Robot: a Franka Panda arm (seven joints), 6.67 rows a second.
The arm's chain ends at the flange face. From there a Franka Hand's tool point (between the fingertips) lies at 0.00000 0.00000 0.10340 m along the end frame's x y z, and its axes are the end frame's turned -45 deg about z.
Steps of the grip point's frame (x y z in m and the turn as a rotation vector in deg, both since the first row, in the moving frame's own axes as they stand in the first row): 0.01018 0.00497 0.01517 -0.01 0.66 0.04; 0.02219 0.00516 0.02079 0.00 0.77 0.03; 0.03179 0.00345 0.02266 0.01 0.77 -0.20; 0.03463 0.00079 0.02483 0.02 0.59 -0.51; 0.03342 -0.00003 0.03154 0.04 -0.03 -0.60
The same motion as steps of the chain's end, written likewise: 0.00986 -0.00285 0.01518 0.46 0.47 0.04; 0.01836 -0.01106 0.02080 0.54 0.54 0.03; 0.02395 -0.01904 0.02267 0.55 0.54 -0.20; 0.02432 -0.02315 0.02484 0.43 0.40 -0.51; 0.02370 -0.02364 0.03154 0.01 -0.05 -0.60
